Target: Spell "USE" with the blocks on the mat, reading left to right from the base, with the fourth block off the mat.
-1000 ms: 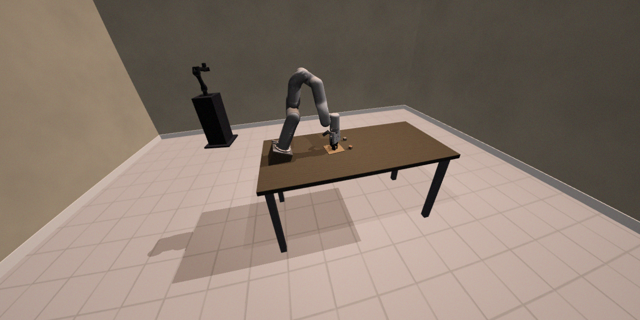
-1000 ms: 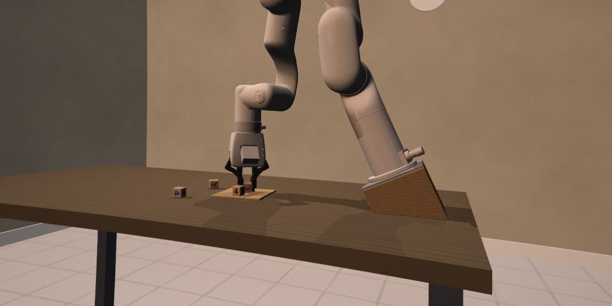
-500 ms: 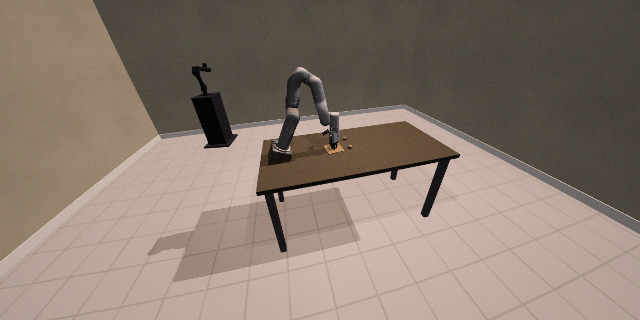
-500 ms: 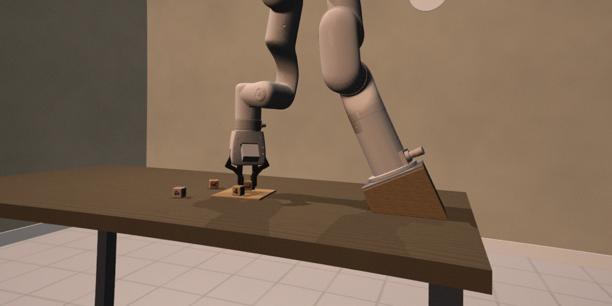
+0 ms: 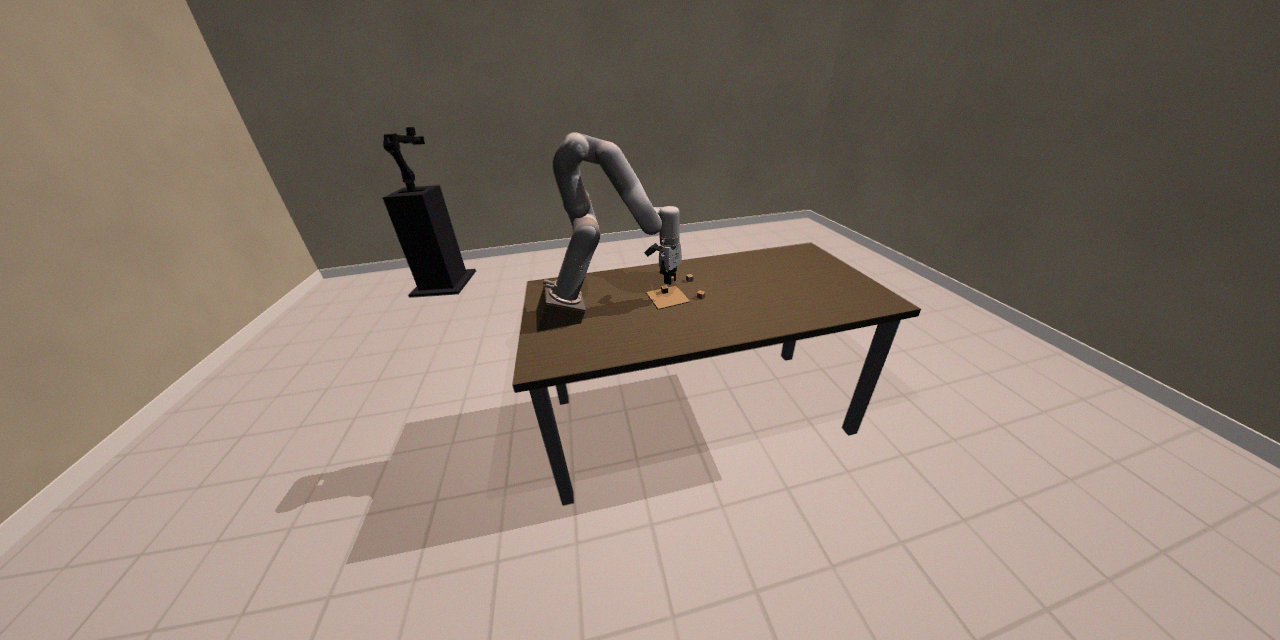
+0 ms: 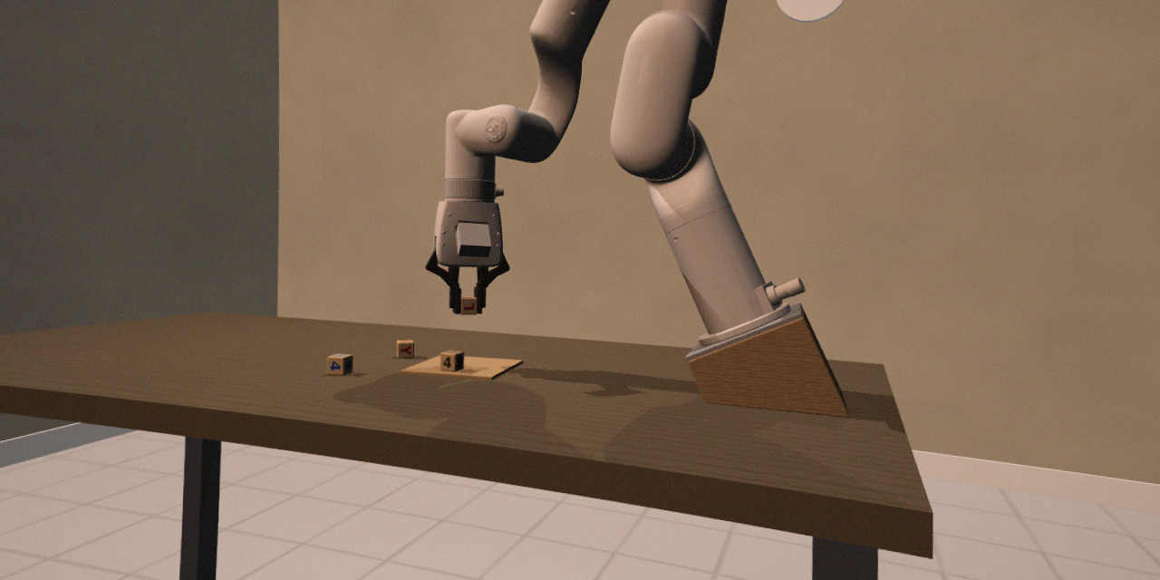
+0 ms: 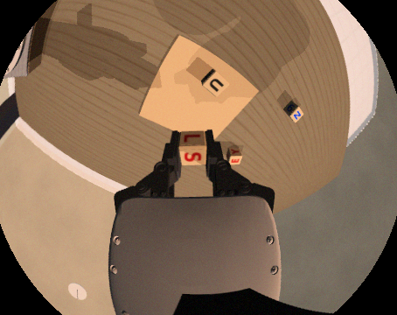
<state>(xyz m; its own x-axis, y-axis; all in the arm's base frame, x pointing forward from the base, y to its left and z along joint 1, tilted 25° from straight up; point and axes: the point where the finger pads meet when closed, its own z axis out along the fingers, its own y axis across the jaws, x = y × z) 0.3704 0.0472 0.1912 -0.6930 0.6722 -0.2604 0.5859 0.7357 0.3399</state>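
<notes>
The tan mat lies 10 cm below my hand, 2 cm to the left of it and 1 cm behind it.
</notes>
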